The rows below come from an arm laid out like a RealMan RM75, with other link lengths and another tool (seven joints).
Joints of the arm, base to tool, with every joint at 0 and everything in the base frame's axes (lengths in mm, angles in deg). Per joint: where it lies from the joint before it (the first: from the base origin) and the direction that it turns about. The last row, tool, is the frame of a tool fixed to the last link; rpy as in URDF.
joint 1: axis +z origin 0 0 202
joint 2: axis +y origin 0 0 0
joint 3: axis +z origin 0 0 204.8
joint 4: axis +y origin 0 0 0
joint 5: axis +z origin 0 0 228.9
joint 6: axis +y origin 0 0 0
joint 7: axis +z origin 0 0 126.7
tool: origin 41 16 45 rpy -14.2 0 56.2
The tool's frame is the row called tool.
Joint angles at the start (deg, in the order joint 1, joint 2, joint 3, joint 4, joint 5, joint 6, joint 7):
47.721 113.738 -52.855 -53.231 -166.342 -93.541 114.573
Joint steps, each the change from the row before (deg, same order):
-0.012 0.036 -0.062 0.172 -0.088 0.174 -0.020
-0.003 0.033 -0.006 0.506 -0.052 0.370 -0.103
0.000 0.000 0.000 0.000 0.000 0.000 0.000
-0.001 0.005 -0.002 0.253 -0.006 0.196 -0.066
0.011 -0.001 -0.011 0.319 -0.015 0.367 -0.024
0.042 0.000 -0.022 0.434 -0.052 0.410 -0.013
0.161 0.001 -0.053 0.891 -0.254 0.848 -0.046
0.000 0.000 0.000 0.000 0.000 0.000 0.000
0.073 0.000 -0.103 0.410 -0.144 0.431 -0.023
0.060 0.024 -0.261 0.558 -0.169 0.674 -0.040
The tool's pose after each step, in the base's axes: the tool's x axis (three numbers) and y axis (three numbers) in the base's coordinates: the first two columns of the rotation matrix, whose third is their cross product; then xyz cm. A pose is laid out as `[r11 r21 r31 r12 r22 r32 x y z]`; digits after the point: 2 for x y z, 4 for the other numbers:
[0.0698 -0.9958 -0.0597 -0.9337 -0.0442 -0.3553 25.37 34.28 3.69]
[0.0682 -0.9960 -0.0576 -0.9337 -0.0434 -0.3554 25.52 34.25 3.54]
[0.0682 -0.9960 -0.0576 -0.9337 -0.0434 -0.3554 25.52 34.25 3.54]
[0.0678 -0.9961 -0.0567 -0.9338 -0.0434 -0.3553 25.59 34.24 3.47]
[0.0679 -0.9960 -0.0579 -0.9336 -0.0430 -0.3557 25.68 34.28 3.39]
[0.0673 -0.9960 -0.0582 -0.9333 -0.0423 -0.3566 25.79 34.30 3.28]
[0.0676 -0.9960 -0.0584 -0.9317 -0.0420 -0.3609 26.00 34.37 3.09]
[0.0676 -0.9960 -0.0584 -0.9317 -0.0420 -0.3609 26.00 34.37 3.09]
[0.0687 -0.9959 -0.0581 -0.9303 -0.0429 -0.3642 26.11 34.42 3.00]
[0.0715 -0.9958 -0.0571 -0.9280 -0.0455 -0.3697 26.26 34.48 2.85]

